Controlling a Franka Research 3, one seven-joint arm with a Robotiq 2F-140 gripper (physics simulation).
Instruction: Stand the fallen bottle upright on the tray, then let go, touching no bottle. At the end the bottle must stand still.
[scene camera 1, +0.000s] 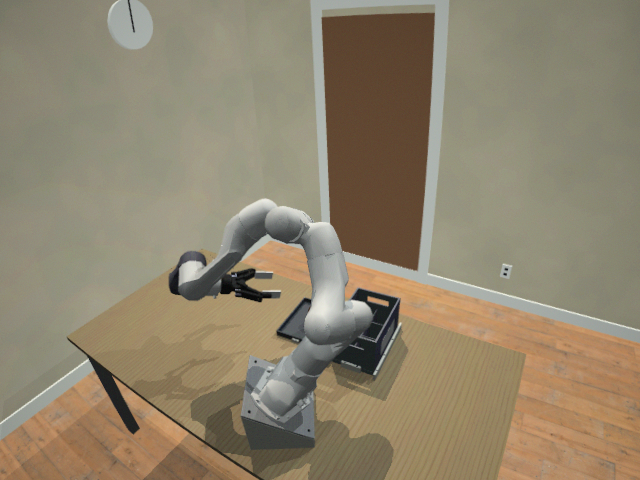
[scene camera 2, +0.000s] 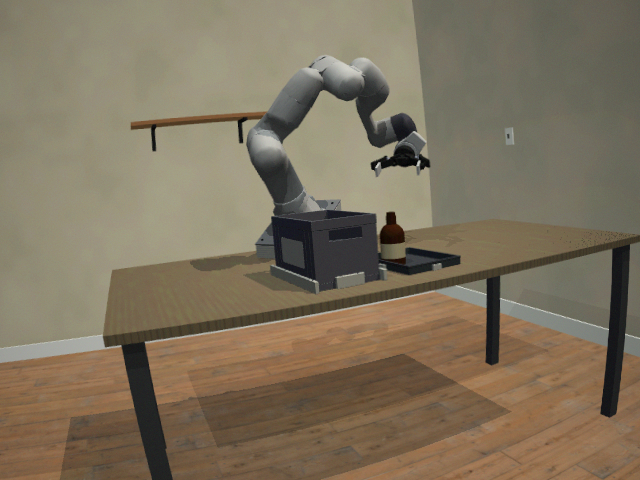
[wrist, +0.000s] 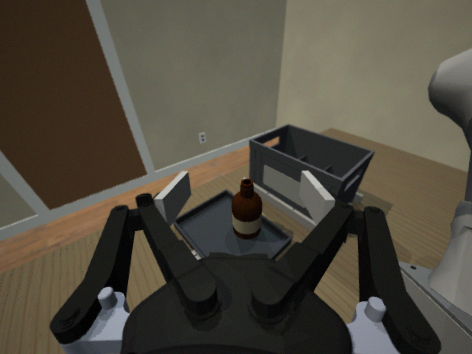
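A brown bottle (scene camera 2: 392, 236) (wrist: 247, 212) with a cream label stands upright on the dark tray (scene camera 2: 448, 260) (wrist: 200, 245), near the side of the tray that faces the crate. In scene camera 1 the arm hides the bottle and part of the tray (scene camera 1: 287, 336). My gripper (scene camera 1: 267, 284) (scene camera 2: 398, 169) (wrist: 244, 183) is wide open and empty. It is held above the table, higher than the bottle and well away from it, and touches no bottle.
A dark crate (scene camera 1: 384, 338) (scene camera 2: 345, 258) (wrist: 280, 175) with inner dividers stands right beside the tray, with pale strips along its base. Its walls rise well above the tray's rim. The arm's base (scene camera 1: 279, 431) is on the table (scene camera 1: 449, 413) (scene camera 2: 206, 294).
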